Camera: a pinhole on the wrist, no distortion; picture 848 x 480 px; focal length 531.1 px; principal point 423.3 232.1 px. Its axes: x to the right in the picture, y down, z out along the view. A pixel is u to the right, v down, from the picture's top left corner.
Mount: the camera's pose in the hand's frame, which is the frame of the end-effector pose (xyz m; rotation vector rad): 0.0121 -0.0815 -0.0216 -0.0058 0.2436 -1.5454
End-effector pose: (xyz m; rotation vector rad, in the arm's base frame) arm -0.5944 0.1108 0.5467 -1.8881 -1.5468 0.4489
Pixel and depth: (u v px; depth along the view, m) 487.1 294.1 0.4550
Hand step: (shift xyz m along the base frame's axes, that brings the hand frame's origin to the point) -0.3701 0.2583 -0.1434
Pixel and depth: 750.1 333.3 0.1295
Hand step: -0.1736 0.0957 0.0623
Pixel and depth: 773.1 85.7 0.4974
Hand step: -0.6409 0.1208 -0.0011
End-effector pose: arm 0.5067 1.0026 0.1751 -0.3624 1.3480 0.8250
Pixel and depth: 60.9 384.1 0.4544
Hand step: 0.2060 0.4744 -0.0654
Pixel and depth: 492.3 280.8 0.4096
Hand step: 0.3955 0.1480 -0.0713
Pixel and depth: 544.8 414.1 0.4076
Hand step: 0.4041 0.1390 -0.1803
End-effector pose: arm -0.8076 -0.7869 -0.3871 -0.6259 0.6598 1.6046
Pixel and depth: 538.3 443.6 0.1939
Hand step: 0.1290 0.2055 0.0069
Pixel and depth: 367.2 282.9 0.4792
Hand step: 0.0705 0.4245 0.2057
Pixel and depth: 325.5 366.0 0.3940
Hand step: 0.0327 0.3837 0.1191
